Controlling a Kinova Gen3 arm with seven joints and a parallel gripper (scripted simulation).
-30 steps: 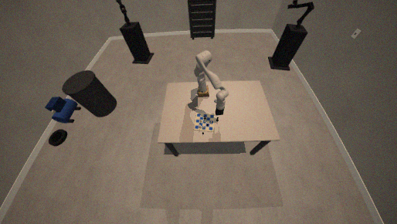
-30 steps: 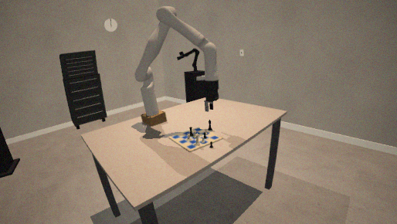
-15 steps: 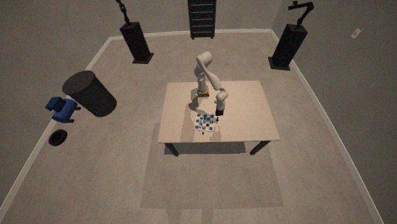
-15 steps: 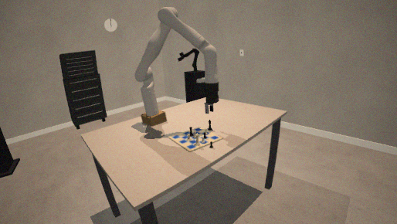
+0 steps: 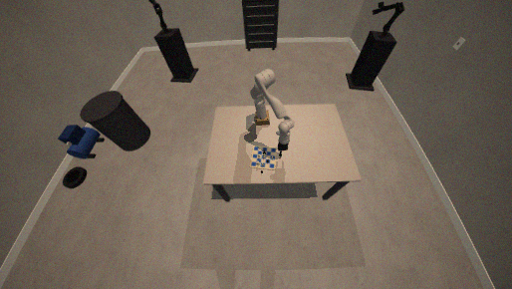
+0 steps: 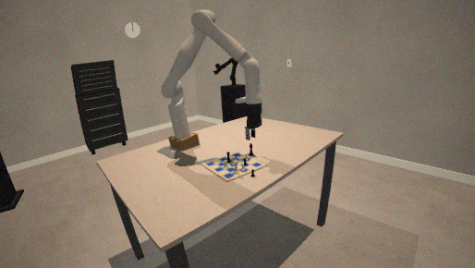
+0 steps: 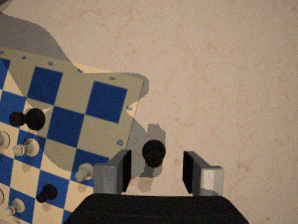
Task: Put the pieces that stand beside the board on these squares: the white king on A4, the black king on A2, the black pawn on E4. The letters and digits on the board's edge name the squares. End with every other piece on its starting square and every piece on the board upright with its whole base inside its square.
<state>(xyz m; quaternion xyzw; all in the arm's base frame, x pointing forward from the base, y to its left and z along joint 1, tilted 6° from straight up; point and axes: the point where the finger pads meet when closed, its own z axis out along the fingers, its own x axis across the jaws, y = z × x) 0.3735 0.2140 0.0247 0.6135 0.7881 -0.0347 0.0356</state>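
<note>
Now: the black king 70 mm below my hand. The rest, counted from my hand: white king: 180 mm to the right, 120 mm ahead, 70 mm below; then blue-and-cream chessboard: 140 mm to the right, 100 mm below, 40 mm ahead.
</note>
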